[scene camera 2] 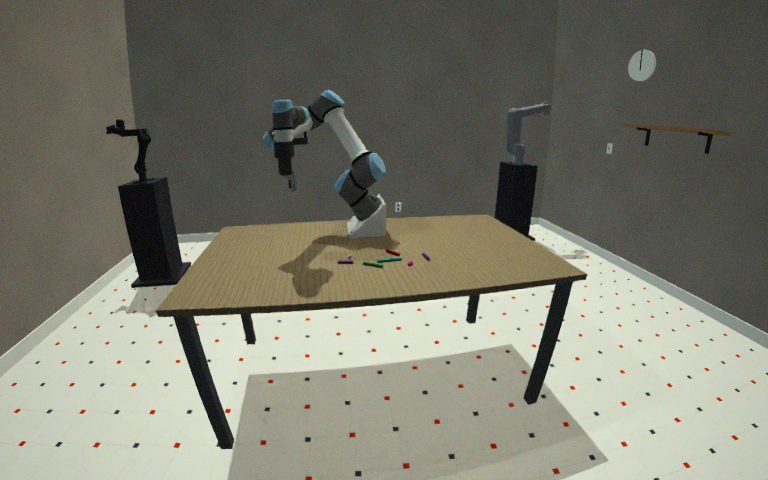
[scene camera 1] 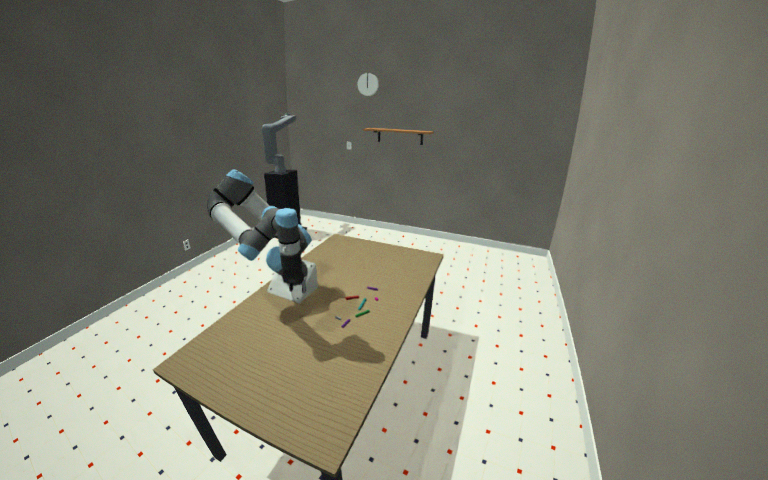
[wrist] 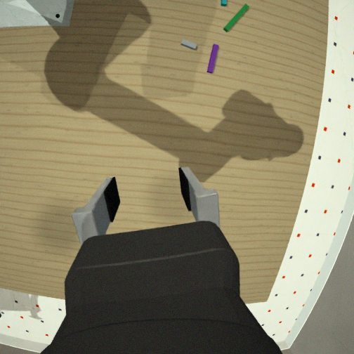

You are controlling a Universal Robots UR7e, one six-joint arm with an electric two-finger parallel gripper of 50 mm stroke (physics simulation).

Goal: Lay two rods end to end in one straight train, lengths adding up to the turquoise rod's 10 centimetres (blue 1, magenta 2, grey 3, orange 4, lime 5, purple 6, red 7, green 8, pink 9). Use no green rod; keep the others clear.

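Places are measured from the arm's base along level axes (x ahead, y left, z up), in centimetres.
Pixels of known places: gripper, fingertip midpoint: (scene camera 2: 292, 189) (scene camera 1: 297, 291); arm's base at its link origin: (scene camera 2: 370, 210).
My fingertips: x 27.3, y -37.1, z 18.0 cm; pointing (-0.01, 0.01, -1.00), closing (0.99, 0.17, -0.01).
Ahead of a thing's pixels: the offset from my fingertips to its top centre. Level surfaces: height alone.
My gripper (scene camera 1: 297, 288) (scene camera 2: 291, 183) (wrist: 148, 185) is open and empty, high above the table, to the left of the rods in scene camera 2. A turquoise rod @(dy +36.2, dx +13.3, dz -27.3 cm) (scene camera 1: 362, 304) (scene camera 2: 389, 260) (wrist: 224, 2) lies amid the rods, beside a green rod @(dy +28.7, dx +16.3, dz -27.3 cm) (scene camera 1: 362, 313) (scene camera 2: 372, 264) (wrist: 236, 18). A red rod @(dy +39.6, dx +6.1, dz -27.3 cm) (scene camera 1: 352, 297) (scene camera 2: 393, 252) lies nearer the robot's base. One purple rod @(dy +18.8, dx +11.5, dz -27.3 cm) (scene camera 1: 346, 323) (scene camera 2: 345, 262) (wrist: 213, 58) lies by a small grey rod @(dy +21.2, dx +6.4, dz -27.3 cm) (scene camera 1: 338, 318) (scene camera 2: 349, 257) (wrist: 189, 45). Another purple rod @(dy +51.9, dx +13.3, dz -27.3 cm) (scene camera 1: 372, 288) (scene camera 2: 425, 256) lies near a short magenta rod @(dy +43.1, dx +18.7, dz -27.3 cm) (scene camera 1: 376, 298) (scene camera 2: 410, 263). The rods lie apart.
The wooden table @(dz -28.3 cm) (scene camera 1: 271, 373) (scene camera 2: 237, 283) (wrist: 125, 255) bears the robot's white base (scene camera 1: 308, 280) (scene camera 2: 368, 227) (wrist: 35, 12) at its rear edge. The arm's shadow falls across the table near the rods. Two black pedestals with other arms (scene camera 2: 150, 226) (scene camera 2: 515, 195) stand beyond the table.
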